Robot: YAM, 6 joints.
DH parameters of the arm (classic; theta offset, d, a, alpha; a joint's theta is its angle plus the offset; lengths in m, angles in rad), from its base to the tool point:
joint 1: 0 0.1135 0.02 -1.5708
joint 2: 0 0 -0.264 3.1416
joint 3: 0.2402 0 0.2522 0
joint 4: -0.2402 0 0.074 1.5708
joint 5: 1.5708 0 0 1.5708
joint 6: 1.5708 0.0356 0 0
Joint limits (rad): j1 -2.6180..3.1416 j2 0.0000..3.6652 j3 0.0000..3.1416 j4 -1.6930..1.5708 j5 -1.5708..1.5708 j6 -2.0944..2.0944
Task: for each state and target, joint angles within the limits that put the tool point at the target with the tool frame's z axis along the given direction. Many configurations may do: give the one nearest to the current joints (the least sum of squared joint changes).
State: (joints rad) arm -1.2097 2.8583 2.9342 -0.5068 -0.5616 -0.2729
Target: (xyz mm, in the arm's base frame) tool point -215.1 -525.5 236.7 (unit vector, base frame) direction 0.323 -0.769 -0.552
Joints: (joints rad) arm -1.9977 2.6368 2.6648 -0.8007 -0.6590 -0.2729
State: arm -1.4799 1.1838 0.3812 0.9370 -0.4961 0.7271
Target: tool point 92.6 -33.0 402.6 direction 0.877 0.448 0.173
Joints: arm -0.6732 0.5170 0.7884 0.1312 -1.1134 0.7271
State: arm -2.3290 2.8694 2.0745 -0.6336 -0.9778 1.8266
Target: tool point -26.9 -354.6 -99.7 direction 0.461 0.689 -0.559
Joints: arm -1.6845 2.9668 1.8460 -1.3718 -0.3897 1.8266
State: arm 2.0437 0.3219 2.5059 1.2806 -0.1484 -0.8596
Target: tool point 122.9 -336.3 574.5 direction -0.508 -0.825 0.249
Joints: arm 2.0014 0.8361 2.6341 0.9098 -0.9369 -0.8596
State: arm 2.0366 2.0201 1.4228 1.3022 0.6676 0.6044
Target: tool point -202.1 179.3 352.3 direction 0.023 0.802 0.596
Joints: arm 2.5027 1.4060 0.7518 1.5679 0.7180 0.6044
